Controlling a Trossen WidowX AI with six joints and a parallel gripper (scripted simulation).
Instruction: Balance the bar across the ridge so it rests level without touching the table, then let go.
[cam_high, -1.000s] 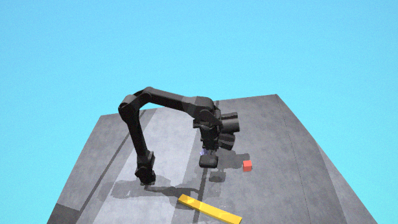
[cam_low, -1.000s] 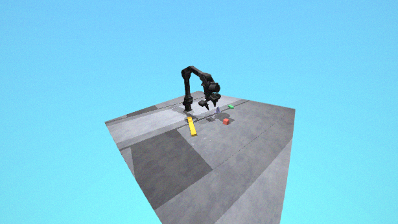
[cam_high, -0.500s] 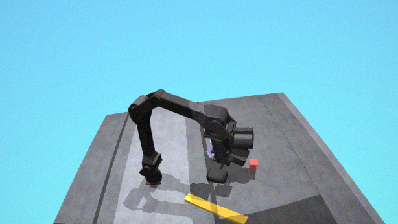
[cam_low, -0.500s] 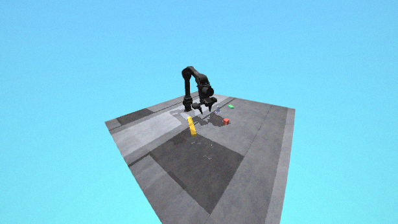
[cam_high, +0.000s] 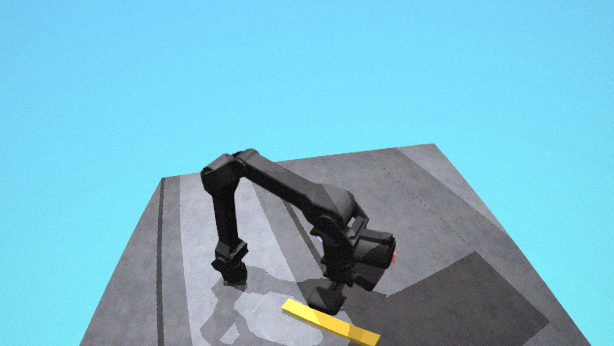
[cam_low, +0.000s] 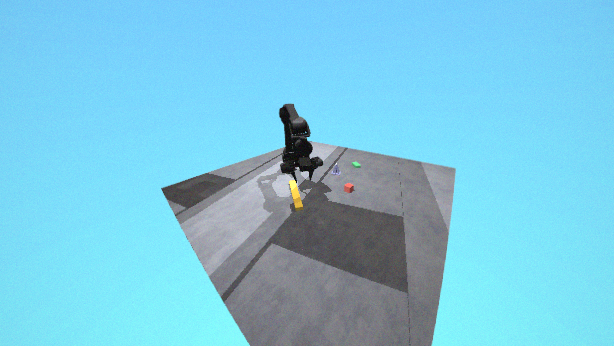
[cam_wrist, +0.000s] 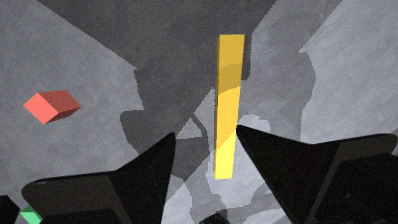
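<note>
My gripper tip is now 40 mm past the yellow bar, 20 mm to the left of it and 70 mm above it. Also, from my gripper tip: purple ridge 10 mm behind, 300 mm to the left, 50 mm below; green block 30 mm ahead, 480 mm to the left, 70 mm below; red cube 150 mm ahead, 170 mm to the left, 60 mm below.
</note>
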